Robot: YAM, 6 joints.
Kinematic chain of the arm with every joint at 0, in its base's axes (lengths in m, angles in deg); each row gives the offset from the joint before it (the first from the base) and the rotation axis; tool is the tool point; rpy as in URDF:
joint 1: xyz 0 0 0.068 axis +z
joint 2: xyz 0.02 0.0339 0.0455 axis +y
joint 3: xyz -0.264 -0.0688 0 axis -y
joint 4: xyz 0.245 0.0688 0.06 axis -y
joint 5: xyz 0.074 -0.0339 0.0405 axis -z
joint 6: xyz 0.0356 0 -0.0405 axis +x
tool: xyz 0 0 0 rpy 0 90 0
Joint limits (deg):
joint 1: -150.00..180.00
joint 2: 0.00..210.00
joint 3: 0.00..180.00
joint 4: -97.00..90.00
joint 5: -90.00..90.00
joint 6: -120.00..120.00
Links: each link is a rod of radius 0.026 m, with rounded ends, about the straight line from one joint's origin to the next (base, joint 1, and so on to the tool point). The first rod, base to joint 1, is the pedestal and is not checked.
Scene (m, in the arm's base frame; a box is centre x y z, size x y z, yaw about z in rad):
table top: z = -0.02
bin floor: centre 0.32 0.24 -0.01 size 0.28 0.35 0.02 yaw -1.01
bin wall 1: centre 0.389 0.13 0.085 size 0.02 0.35 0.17 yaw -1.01
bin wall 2: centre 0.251 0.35 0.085 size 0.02 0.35 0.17 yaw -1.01
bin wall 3: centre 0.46 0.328 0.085 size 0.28 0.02 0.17 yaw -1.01
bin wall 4: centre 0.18 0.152 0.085 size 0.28 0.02 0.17 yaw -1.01
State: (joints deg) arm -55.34 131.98 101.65 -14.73 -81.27 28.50
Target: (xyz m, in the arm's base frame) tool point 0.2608 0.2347 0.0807
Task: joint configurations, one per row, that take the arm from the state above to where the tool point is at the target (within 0.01 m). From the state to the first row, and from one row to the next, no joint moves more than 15 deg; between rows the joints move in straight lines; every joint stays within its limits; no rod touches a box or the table.
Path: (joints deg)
1: -42.27 127.30 97.42 -16.88 -82.04 28.50
2: -29.19 122.61 93.19 -19.04 -82.81 28.50
3: -16.12 117.93 88.96 -21.19 -83.58 28.50
4: -3.05 113.25 84.73 -23.35 -84.35 28.50
5: 10.03 108.56 80.50 -25.50 -85.12 28.50
6: 23.10 103.88 76.27 -27.66 -85.90 28.50
7: 36.17 99.20 72.04 -29.81 -86.67 28.50
8: 36.18 111.14 68.47 -29.03 -85.40 28.50
9: 36.19 123.07 64.89 -28.25 -84.13 28.50

